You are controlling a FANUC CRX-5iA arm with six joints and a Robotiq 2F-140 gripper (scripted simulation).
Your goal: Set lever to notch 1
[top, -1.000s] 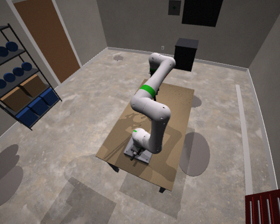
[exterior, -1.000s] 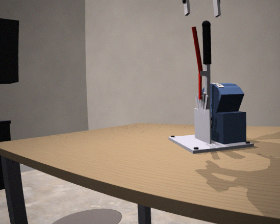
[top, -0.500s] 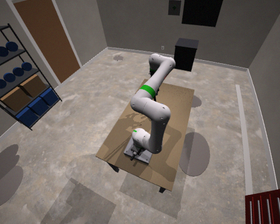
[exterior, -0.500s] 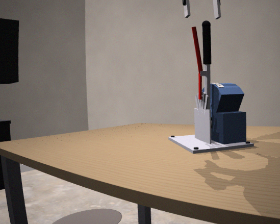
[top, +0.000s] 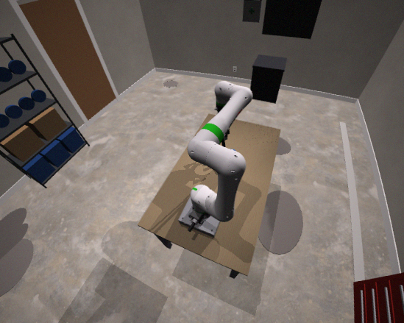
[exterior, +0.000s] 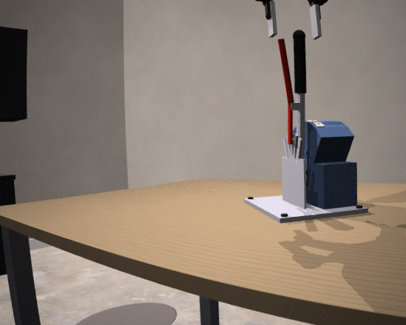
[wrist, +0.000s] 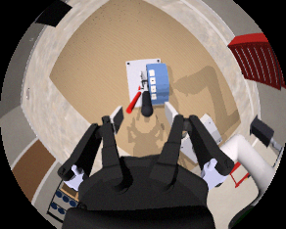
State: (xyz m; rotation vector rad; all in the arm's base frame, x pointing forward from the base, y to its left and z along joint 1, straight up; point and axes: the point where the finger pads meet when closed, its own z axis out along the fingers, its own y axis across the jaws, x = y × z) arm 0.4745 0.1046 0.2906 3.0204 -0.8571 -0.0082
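Now: the red bar 160 mm below my hand and 20 mm ahead of it.
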